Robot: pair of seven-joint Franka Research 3 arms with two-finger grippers.
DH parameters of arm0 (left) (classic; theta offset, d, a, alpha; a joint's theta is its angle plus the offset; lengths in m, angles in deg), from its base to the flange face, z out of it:
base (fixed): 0 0 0 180
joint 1: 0 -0.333 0 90
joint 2: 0 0 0 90
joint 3: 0 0.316 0.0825 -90
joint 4: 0 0 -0.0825 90
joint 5: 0 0.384 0 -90
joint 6: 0 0 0.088 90
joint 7: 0 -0.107 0 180
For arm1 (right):
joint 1: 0 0.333 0 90
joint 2: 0 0 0 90
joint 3: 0 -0.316 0.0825 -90
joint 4: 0 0 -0.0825 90
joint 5: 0 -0.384 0 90
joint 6: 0 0 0.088 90
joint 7: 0 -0.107 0 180
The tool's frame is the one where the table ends.
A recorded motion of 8 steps. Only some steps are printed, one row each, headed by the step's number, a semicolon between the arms.
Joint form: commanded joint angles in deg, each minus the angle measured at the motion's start. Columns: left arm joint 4, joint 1, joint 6, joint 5, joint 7, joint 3, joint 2; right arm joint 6, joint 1, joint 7, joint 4, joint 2, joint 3, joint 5.
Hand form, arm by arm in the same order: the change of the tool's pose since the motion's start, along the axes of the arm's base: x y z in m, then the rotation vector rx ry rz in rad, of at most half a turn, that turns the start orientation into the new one. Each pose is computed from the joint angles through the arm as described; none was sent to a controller.
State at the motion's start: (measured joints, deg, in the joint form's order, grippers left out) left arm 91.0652 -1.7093 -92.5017 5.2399 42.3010 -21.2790 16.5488; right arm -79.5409 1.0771 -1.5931 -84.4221 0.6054 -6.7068 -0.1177
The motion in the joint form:
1: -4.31 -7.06 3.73 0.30 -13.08 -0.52 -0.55; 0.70 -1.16 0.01 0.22 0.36 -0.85 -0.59
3: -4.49 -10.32 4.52 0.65 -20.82 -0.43 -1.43; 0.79 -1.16 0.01 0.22 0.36 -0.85 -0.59
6: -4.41 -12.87 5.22 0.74 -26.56 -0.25 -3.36; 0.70 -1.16 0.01 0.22 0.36 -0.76 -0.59
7: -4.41 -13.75 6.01 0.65 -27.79 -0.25 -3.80; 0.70 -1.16 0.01 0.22 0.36 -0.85 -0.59
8: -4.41 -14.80 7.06 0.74 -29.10 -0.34 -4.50; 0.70 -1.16 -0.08 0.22 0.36 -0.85 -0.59
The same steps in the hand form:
1: 0.0180 0.0723 0.0360 -0.0493 -0.0082 -0.1019; -0.0033 -0.0017 0.0041 0.0089 0.0034 -0.0040
3: 0.0194 0.1084 0.0455 -0.0675 -0.0072 -0.1760; -0.0034 -0.0018 0.0039 0.0087 0.0049 -0.0040
6: 0.0144 0.1361 0.0634 -0.0750 -0.0213 -0.2271; -0.0032 -0.0026 0.0041 0.0089 0.0034 -0.0056
7: 0.0119 0.1450 0.0669 -0.0781 -0.0140 -0.2320; -0.0033 -0.0017 0.0041 0.0089 0.0034 -0.0040
8: 0.0078 0.1549 0.0728 -0.0772 -0.0064 -0.2370; -0.0033 -0.0017 0.0041 0.0088 0.0034 -0.0056

